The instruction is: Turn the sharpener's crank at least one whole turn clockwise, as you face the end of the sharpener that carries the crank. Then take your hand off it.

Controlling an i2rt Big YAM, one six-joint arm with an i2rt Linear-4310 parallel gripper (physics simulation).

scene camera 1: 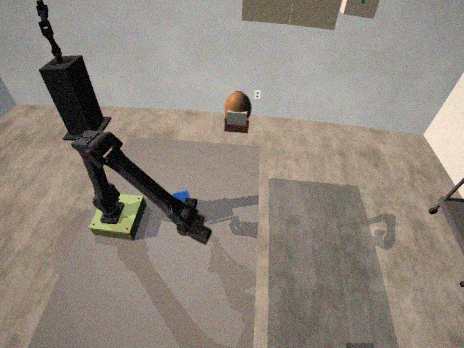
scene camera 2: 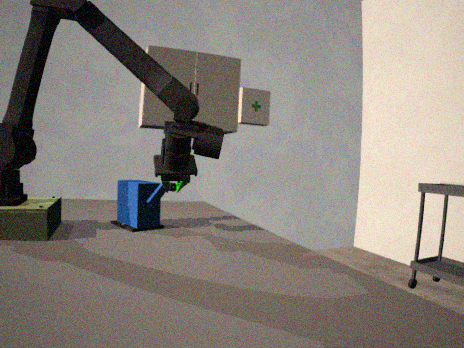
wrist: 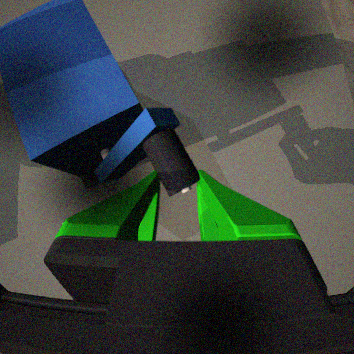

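Seen in the pictures: gripper, fingertip midpoint: (scene camera 2: 171,190) (wrist: 178,177); arm's base, link origin: (scene camera 1: 112,213) (scene camera 2: 6,202).
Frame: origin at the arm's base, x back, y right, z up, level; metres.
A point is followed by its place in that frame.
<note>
The blue sharpener (scene camera 1: 181,195) @[x -0.334, y -0.100, z 0.057 m] (scene camera 2: 129,205) @[x -0.319, y -0.041, z -0.006 m] (wrist: 65,85) @[x -0.358, y -0.049, z 0.058 m] stands upright on its dark base. Its blue crank arm (scene camera 2: 155,193) (wrist: 126,144) slants up from the hub on the dark end face, out to the side of the body in the wrist view. A black cylindrical knob (wrist: 171,161) @[x -0.421, y 0.006, z 0.063 m] sits at the arm's outer end. My gripper (scene camera 2: 173,187) @[x -0.426, y 0.012, z 0.042 m] (wrist: 178,177) @[x -0.426, y 0.012, z 0.042 m] points down, with its green fingertips shut on the knob, one on each side. In scene camera 1 the fingertips and the crank are hidden behind the arm.
The arm stands on a yellow-green base block (scene camera 1: 116,227) @[x -0.047, y 0.076, z 0.002 m] (scene camera 2: 25,225) @[x -0.070, y 0.097, z -0.036 m], left of the sharpener. A grey cart (scene camera 1: 452,210) (scene camera 2: 440,187) stands at the right. Wall cabinets (scene camera 1: 290,12) (scene camera 2: 215,90) hang behind. A brown round object (scene camera 1: 237,102) stands by the wall.
</note>
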